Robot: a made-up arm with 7 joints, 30 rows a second.
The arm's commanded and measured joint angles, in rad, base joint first. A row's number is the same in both.
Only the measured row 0 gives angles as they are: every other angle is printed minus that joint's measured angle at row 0.
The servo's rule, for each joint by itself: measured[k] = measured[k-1] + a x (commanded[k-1-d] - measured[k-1]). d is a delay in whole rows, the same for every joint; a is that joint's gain. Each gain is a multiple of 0.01, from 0.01 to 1. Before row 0 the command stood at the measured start. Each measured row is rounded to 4 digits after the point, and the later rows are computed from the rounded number. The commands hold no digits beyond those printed.
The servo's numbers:
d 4
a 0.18 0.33 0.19 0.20 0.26 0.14 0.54
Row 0, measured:
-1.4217 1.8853 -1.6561 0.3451 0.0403 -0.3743 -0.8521
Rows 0 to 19, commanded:
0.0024 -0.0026 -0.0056 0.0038 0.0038 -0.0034 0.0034
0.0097 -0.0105 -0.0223 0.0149 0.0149 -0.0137 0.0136
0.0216 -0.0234 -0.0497 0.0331 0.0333 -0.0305 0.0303
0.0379 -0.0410 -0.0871 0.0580 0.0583 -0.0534 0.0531
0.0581 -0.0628 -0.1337 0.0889 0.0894 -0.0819 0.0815
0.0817 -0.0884 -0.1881 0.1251 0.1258 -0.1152 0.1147
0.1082 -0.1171 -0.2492 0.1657 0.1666 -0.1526 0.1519
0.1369 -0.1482 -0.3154 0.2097 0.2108 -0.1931 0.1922
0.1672 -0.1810 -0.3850 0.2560 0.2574 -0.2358 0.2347
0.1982 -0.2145 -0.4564 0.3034 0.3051 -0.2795 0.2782
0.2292 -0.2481 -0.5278 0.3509 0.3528 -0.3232 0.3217
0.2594 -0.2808 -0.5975 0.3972 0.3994 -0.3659 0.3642
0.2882 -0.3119 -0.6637 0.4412 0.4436 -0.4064 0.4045
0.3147 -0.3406 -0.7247 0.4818 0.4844 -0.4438 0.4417
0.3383 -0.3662 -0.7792 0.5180 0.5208 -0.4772 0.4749
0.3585 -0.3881 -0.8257 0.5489 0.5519 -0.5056 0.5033
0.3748 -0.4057 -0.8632 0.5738 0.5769 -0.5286 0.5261
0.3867 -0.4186 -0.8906 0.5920 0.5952 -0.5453 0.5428
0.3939 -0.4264 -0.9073 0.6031 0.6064 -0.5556 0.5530
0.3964 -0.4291 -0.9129 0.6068 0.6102 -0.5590 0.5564
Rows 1 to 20, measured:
0.0000 0.0000 0.0000 0.0000 0.0000 0.0000 0.0000
0.0000 0.0000 0.0000 0.0000 0.0000 0.0000 0.0000
0.0000 0.0000 0.0000 0.0000 0.0000 0.0000 0.0000
0.0000 0.0000 0.0000 0.0000 0.0000 0.0000 0.0000
0.0004 -0.0009 -0.0011 0.0008 0.0010 -0.0005 0.0018
0.0021 -0.0041 -0.0051 0.0036 0.0046 -0.0023 0.0082
0.0056 -0.0105 -0.0136 0.0095 0.0121 -0.0062 0.0201
0.0114 -0.0206 -0.0276 0.0192 0.0241 -0.0128 0.0379
0.0198 -0.0345 -0.0478 0.0331 0.0411 -0.0225 0.0614
0.0309 -0.0523 -0.0745 0.0515 0.0631 -0.0355 0.0902
0.0448 -0.0737 -0.1077 0.0743 0.0900 -0.0519 0.1235
0.0614 -0.0983 -0.1472 0.1014 0.1214 -0.0717 0.1606
0.0804 -0.1256 -0.1924 0.1323 0.1568 -0.0947 0.2006
0.1016 -0.1549 -0.2426 0.1665 0.1954 -0.1206 0.2425
0.1246 -0.1857 -0.2968 0.2034 0.2363 -0.1490 0.2853
0.1489 -0.2171 -0.3539 0.2422 0.2787 -0.1794 0.3279
0.1740 -0.2484 -0.4128 0.2820 0.3216 -0.2112 0.3693
0.1993 -0.2788 -0.4721 0.3220 0.3639 -0.2438 0.4084
0.2243 -0.3076 -0.5304 0.3612 0.4047 -0.2765 0.4443
0.2485 -0.3342 -0.5865 0.3987 0.4430 -0.3086 0.4762

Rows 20 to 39, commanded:
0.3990 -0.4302 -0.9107 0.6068 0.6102 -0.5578 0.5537
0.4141 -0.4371 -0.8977 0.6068 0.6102 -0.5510 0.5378
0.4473 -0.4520 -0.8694 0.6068 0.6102 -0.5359 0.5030
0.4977 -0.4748 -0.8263 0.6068 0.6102 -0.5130 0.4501
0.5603 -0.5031 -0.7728 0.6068 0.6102 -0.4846 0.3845
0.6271 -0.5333 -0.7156 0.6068 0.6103 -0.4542 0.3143
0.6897 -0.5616 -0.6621 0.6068 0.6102 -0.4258 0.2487
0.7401 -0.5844 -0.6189 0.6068 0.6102 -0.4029 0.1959
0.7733 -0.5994 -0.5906 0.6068 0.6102 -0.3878 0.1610
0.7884 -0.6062 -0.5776 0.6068 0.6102 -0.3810 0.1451
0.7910 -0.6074 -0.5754 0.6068 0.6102 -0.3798 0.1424
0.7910 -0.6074 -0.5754 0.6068 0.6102 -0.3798 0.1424
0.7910 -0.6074 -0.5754 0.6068 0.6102 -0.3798 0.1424
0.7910 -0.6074 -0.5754 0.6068 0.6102 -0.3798 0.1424
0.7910 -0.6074 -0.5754 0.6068 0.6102 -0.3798 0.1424
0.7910 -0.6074 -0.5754 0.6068 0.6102 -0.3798 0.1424
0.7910 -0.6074 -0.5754 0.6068 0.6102 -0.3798 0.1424
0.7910 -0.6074 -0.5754 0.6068 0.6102 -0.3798 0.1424
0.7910 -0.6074 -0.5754 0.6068 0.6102 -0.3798 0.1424
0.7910 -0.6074 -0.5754 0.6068 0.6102 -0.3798 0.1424
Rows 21 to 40, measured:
0.2712 -0.3578 -0.6391 0.4337 0.4778 -0.3394 0.5031
0.2920 -0.3779 -0.6869 0.4654 0.5083 -0.3682 0.5245
0.3103 -0.3939 -0.7288 0.4929 0.5338 -0.3944 0.5399
0.3258 -0.4055 -0.7638 0.5157 0.5537 -0.4174 0.5488
0.3390 -0.4137 -0.7917 0.5339 0.5684 -0.4371 0.5514
0.3525 -0.4214 -0.8118 0.5485 0.5793 -0.4530 0.5441
0.3696 -0.4315 -0.8227 0.5602 0.5873 -0.4646 0.5219
0.3927 -0.4458 -0.8234 0.5695 0.5933 -0.4714 0.4831
0.4229 -0.4647 -0.8138 0.5770 0.5977 -0.4732 0.4299
0.4597 -0.4873 -0.7951 0.5830 0.6010 -0.4705 0.3675
0.5011 -0.5118 -0.7698 0.5878 0.6034 -0.4642 0.3033
0.5441 -0.5358 -0.7411 0.5916 0.6052 -0.4556 0.2453
0.5854 -0.5568 -0.7125 0.5946 0.6065 -0.4461 0.1998
0.6219 -0.5731 -0.6869 0.5970 0.6075 -0.4370 0.1703
0.6523 -0.5844 -0.6657 0.5990 0.6082 -0.4290 0.1552
0.6773 -0.5920 -0.6485 0.6006 0.6087 -0.4221 0.1483
0.6978 -0.5971 -0.6346 0.6018 0.6091 -0.4162 0.1451
0.7146 -0.6005 -0.6234 0.6028 0.6094 -0.4111 0.1436
0.7284 -0.6028 -0.6143 0.6036 0.6096 -0.4067 0.1430
0.7397 -0.6043 -0.6069 0.6042 0.6098 -0.4029 0.1427

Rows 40 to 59, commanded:
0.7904 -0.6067 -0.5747 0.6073 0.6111 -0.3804 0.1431
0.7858 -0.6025 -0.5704 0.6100 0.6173 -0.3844 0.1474
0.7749 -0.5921 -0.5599 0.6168 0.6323 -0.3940 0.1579
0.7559 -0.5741 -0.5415 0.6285 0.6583 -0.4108 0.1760
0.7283 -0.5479 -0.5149 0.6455 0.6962 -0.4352 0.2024
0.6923 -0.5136 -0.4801 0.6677 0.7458 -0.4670 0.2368
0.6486 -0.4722 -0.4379 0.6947 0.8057 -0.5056 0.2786
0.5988 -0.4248 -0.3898 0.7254 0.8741 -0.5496 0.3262
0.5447 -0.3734 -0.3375 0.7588 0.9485 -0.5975 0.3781
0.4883 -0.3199 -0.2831 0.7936 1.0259 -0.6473 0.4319
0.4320 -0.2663 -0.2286 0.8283 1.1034 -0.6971 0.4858
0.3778 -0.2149 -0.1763 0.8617 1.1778 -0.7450 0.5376
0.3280 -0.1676 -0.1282 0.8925 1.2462 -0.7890 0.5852
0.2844 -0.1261 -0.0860 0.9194 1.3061 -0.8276 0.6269
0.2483 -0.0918 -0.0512 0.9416 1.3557 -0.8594 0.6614
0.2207 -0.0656 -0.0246 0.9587 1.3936 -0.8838 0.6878
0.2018 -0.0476 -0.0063 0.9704 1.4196 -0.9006 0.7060
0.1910 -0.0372 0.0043 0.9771 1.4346 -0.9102 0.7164
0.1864 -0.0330 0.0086 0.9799 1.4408 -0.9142 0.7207
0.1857 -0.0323 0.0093 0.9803 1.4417 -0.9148 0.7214
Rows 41 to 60, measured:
0.7489 -0.6053 -0.6009 0.6047 0.6099 -0.3997 0.1425
0.7565 -0.6060 -0.5961 0.6051 0.6100 -0.3969 0.1424
0.7627 -0.6065 -0.5922 0.6054 0.6101 -0.3945 0.1424
0.7678 -0.6068 -0.5890 0.6057 0.6101 -0.3924 0.1424
0.7719 -0.6068 -0.5863 0.6060 0.6104 -0.3907 0.1428
0.7744 -0.6054 -0.5833 0.6068 0.6122 -0.3898 0.1453
0.7745 -0.6010 -0.5789 0.6088 0.6174 -0.3904 0.1521
0.7712 -0.5921 -0.5718 0.6127 0.6280 -0.3933 0.1650
0.7635 -0.5775 -0.5610 0.6193 0.6457 -0.3992 0.1852
0.7507 -0.5564 -0.5456 0.6290 0.6717 -0.4087 0.2131
0.7323 -0.5286 -0.5251 0.6421 0.7065 -0.4223 0.2485
0.7083 -0.4943 -0.4994 0.6588 0.7501 -0.4401 0.2905
0.6789 -0.4544 -0.4686 0.6788 0.8017 -0.4621 0.3378
0.6446 -0.4100 -0.4334 0.7018 0.8600 -0.4880 0.3886
0.6063 -0.3626 -0.3945 0.7271 0.9233 -0.5173 0.4411
0.5652 -0.3139 -0.3530 0.7540 0.9895 -0.5492 0.4932
0.5225 -0.2656 -0.3103 0.7817 1.0562 -0.5828 0.5429
0.4796 -0.2196 -0.2677 0.8092 1.1212 -0.6171 0.5883
0.4380 -0.1774 -0.2266 0.8357 1.1822 -0.6510 0.6278
0.3989 -0.1405 -0.1882 0.8603 1.2372 -0.6836 0.6602

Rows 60 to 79, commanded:
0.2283 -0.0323 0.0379 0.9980 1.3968 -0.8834 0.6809
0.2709 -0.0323 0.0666 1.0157 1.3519 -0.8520 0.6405
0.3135 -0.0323 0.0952 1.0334 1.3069 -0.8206 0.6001
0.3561 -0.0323 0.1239 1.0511 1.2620 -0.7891 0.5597
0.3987 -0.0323 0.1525 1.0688 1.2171 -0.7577 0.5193
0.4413 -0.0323 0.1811 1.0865 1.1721 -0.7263 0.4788
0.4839 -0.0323 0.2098 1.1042 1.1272 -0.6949 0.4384
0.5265 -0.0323 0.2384 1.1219 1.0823 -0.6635 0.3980
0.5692 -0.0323 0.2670 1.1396 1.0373 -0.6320 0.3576
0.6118 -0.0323 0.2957 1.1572 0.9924 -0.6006 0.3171
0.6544 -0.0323 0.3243 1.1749 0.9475 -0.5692 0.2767
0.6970 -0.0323 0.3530 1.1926 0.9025 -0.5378 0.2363
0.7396 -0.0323 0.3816 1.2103 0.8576 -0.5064 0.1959
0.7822 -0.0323 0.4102 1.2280 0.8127 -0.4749 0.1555
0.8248 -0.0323 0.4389 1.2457 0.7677 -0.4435 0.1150
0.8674 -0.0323 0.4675 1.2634 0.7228 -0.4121 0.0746
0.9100 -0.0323 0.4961 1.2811 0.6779 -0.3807 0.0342
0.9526 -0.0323 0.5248 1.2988 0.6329 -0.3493 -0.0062
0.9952 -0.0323 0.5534 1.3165 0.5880 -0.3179 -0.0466
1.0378 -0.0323 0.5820 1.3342 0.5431 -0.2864 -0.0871
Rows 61 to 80, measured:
0.3634 -0.1098 -0.1536 0.8823 1.2846 -0.7140 0.6849
0.3324 -0.0858 -0.1236 0.9013 1.3236 -0.7415 0.7019
0.3061 -0.0684 -0.0985 0.9170 1.3541 -0.7657 0.7121
0.2844 -0.0565 -0.0780 0.9297 1.3769 -0.7866 0.7171
0.2743 -0.0485 -0.0560 0.9434 1.3821 -0.8002 0.6976
0.2737 -0.0432 -0.0327 0.9579 1.3742 -0.8075 0.6668
0.2809 -0.0396 -0.0084 0.9730 1.3567 -0.8093 0.6308
0.2944 -0.0372 0.0167 0.9886 1.3321 -0.8065 0.5924
0.3132 -0.0356 0.0425 1.0046 1.3022 -0.7997 0.5529
0.3363 -0.0345 0.0688 1.0210 1.2684 -0.7894 0.5129
0.3629 -0.0338 0.0956 1.0376 1.2317 -0.7762 0.4727
0.3923 -0.0333 0.1227 1.0545 1.1929 -0.7604 0.4324
0.4241 -0.0330 0.1501 1.0715 1.1524 -0.7424 0.3920
0.4579 -0.0328 0.1778 1.0886 1.1108 -0.7225 0.3516
0.4933 -0.0326 0.2056 1.1059 1.0683 -0.7010 0.3112
0.5300 -0.0325 0.2336 1.1232 1.0252 -0.6782 0.2708
0.5677 -0.0324 0.2617 1.1406 0.9816 -0.6541 0.2304
0.6063 -0.0324 0.2899 1.1581 0.9377 -0.6290 0.1900
0.6456 -0.0324 0.3182 1.1756 0.8935 -0.6030 0.1495
0.6855 -0.0324 0.3466 1.1932 0.8491 -0.5763 0.1091

